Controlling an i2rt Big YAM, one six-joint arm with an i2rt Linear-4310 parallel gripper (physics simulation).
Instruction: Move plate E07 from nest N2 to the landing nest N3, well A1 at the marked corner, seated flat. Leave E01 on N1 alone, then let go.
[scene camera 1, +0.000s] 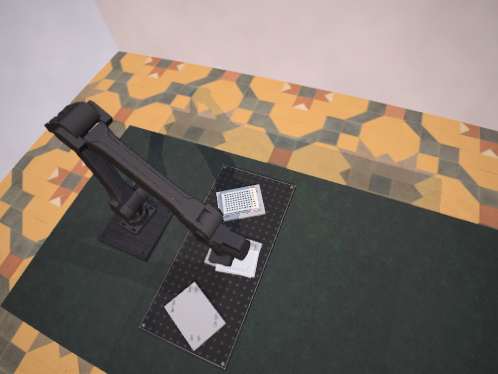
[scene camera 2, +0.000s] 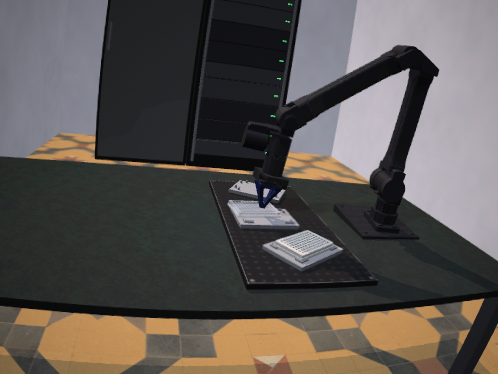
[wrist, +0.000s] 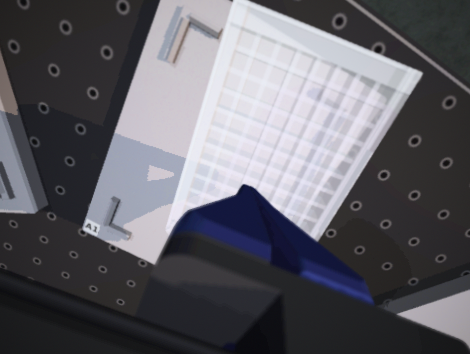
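In scene camera 2 there is my gripper (scene camera 2: 261, 207), and what it grips is a clear well plate (scene camera 2: 242, 209). The wrist view shows the plate (wrist: 295, 112) too, along with my gripper (wrist: 243, 195).
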